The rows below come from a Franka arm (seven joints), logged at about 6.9 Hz.
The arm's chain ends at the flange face. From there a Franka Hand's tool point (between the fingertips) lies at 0.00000 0.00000 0.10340 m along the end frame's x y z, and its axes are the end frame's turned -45 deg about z.
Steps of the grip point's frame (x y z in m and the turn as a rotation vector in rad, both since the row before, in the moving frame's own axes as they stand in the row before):
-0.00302, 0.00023, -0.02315, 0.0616, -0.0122, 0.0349
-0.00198, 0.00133, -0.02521, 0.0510, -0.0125, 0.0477
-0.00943, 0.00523, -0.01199, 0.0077, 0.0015, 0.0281
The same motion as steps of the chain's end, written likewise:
0.00336, 0.00600, -0.02295, 0.0349, -0.0522, 0.0349
0.00411, 0.00526, -0.02507, 0.0272, -0.0449, 0.0477
-0.00253, 0.01105, -0.01199, 0.0065, -0.0044, 0.0281

